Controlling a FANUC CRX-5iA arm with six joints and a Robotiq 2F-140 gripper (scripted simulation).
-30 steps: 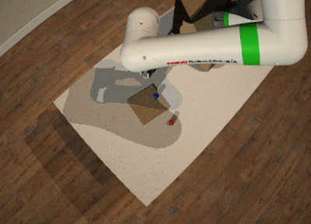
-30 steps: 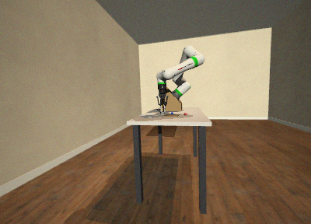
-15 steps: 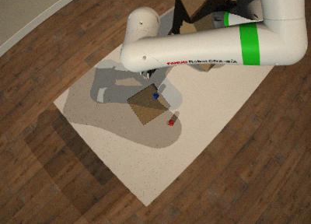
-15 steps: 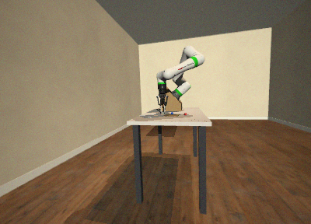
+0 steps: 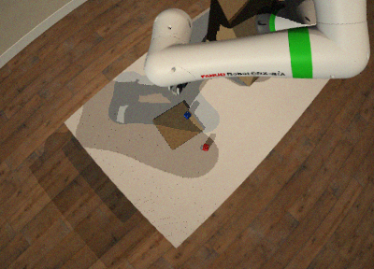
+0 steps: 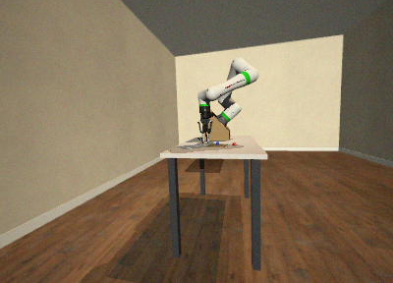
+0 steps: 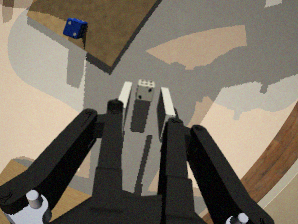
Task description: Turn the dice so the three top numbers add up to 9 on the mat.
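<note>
My hand is 50 mm above the white die. From my hand the other things lie so: mat 100 mm ahead, 90 mm to the left, 60 mm below; then blue die 50 mm ahead, 100 mm to the left, 50 mm below; then red die 110 mm ahead, 230 mm to the left, 50 mm below.
</note>
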